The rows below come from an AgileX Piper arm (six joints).
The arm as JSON. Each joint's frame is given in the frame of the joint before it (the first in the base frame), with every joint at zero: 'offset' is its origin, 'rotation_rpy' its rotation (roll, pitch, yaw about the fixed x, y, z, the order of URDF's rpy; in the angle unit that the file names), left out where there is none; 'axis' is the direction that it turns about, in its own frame. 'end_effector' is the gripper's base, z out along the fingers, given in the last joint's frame.
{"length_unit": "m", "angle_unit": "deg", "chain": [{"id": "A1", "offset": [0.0, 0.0, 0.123], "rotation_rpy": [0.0, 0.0, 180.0], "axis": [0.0, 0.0, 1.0]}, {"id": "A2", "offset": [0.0, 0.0, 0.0], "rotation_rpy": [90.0, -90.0, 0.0], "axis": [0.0, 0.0, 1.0]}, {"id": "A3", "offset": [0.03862, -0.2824, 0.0], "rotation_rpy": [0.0, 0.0, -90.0], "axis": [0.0, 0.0, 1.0]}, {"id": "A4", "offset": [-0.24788, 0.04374, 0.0], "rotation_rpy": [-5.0, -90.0, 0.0], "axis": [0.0, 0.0, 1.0]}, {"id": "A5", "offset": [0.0, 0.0, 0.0], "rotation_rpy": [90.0, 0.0, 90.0], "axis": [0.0, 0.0, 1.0]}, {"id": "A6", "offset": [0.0, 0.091, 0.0], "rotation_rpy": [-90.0, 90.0, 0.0], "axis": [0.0, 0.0, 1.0]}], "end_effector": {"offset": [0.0, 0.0, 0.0], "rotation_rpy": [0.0, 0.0, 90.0]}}
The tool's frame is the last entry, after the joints.
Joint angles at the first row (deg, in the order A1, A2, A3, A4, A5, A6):
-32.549 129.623 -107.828 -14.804 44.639 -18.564
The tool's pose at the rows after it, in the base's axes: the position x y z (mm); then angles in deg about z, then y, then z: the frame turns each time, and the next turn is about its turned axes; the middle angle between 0 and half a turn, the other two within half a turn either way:
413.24 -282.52 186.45 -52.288 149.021 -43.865
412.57 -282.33 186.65 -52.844 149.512 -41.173
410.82 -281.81 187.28 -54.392 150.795 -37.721
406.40 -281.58 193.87 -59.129 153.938 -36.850
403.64 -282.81 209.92 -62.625 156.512 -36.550
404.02 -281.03 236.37 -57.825 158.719 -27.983
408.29 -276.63 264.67 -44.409 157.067 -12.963
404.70 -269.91 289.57 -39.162 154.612 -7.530
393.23 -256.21 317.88 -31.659 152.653 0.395
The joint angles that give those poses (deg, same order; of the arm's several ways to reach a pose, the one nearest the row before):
-32.548 129.624 -107.829 -14.325 44.640 -16.466
-32.549 129.622 -107.965 -14.324 45.340 -13.322
-32.549 129.622 -108.347 -14.324 47.205 -8.595
-32.651 129.623 -110.408 -14.198 53.001 -4.086
-32.928 129.753 -114.723 -13.185 59.958 -2.248
-33.221 129.754 -121.057 -9.443 67.083 -1.170
-33.327 129.245 -126.360 -4.582 69.626 -1.139
-33.226 126.810 -127.292 -2.701 70.233 -1.249
-33.226 121.967 -124.951 0.763 70.647 -1.250

